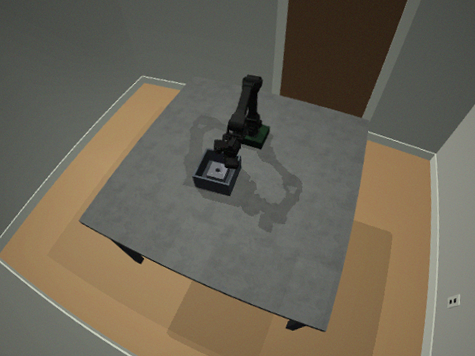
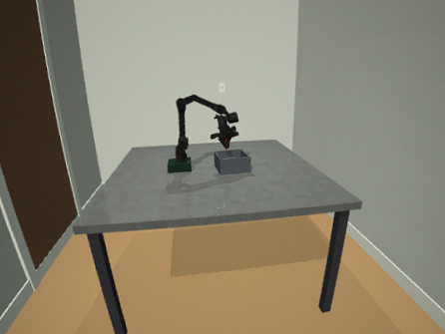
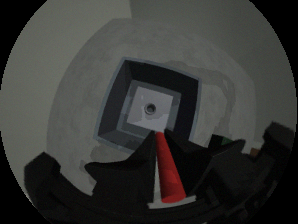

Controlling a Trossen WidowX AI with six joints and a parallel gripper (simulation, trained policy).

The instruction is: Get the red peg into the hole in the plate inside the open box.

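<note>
My gripper tip is 3 cm below the red peg, 2 cm to the right of it and 1 cm past it. Also, from my gripper tip: plate 8 cm below, 3 cm to the right, 3 cm ahead; then grey box 10 cm below, 3 cm to the right, 3 cm ahead.
</note>
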